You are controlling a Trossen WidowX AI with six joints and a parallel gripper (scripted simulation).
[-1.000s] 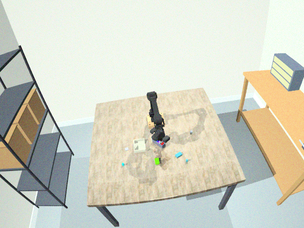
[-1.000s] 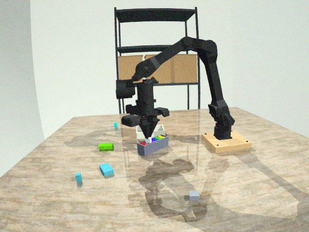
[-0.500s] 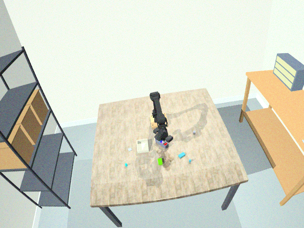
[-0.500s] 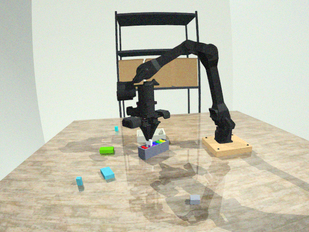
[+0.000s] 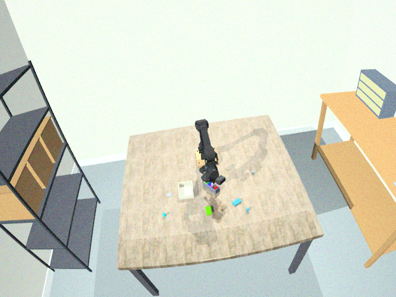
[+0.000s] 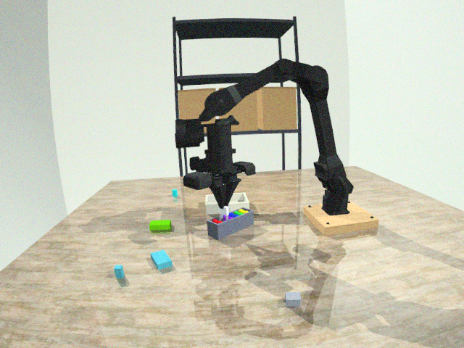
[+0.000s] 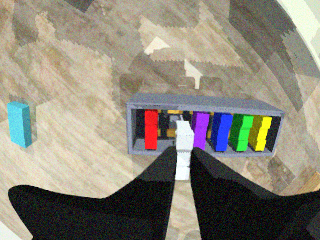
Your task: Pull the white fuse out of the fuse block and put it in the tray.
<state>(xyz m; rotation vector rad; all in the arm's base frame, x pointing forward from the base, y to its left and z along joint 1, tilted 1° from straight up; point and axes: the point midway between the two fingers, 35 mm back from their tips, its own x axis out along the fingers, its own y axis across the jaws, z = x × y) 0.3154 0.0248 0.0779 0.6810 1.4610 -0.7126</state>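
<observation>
Now: gripper tip 40 mm above the red fuse, 20 mm short of it and 10 mm to the right of it. From my gripper tip the other things lie so: grey cube: 300 mm to the left, 100 mm behind, 60 mm below; then white tray: 190 mm to the right, 70 mm below, 20 mm behind; then white fuse: 10 mm below.
</observation>
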